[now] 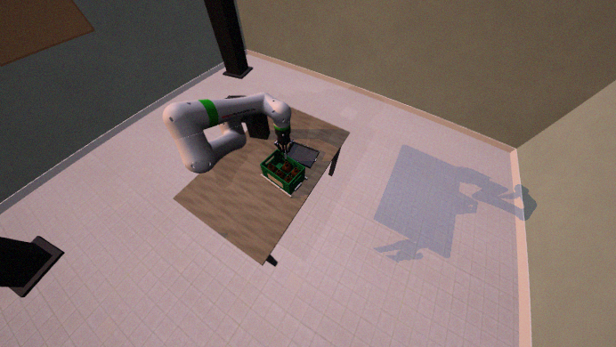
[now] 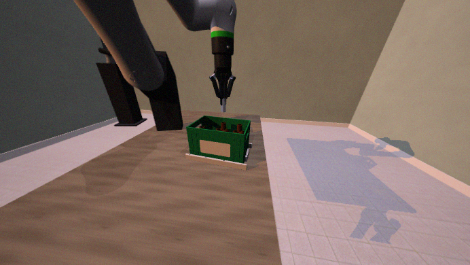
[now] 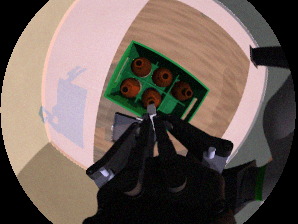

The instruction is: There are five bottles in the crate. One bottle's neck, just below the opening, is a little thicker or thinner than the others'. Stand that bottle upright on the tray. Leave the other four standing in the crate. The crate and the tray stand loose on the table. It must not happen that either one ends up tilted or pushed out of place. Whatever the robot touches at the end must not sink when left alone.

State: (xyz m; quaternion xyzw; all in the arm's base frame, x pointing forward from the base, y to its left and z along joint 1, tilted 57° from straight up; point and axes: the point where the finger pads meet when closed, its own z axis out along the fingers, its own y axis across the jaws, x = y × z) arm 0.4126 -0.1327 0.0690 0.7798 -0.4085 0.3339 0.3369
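My hand is 20 mm past the brown bottle, 90 mm to the left of it and 170 mm above it. Round my hand: dark tray: 40 mm ahead, 230 mm to the left, 240 mm below; green crate: 10 mm behind, 40 mm to the right, 170 mm below.
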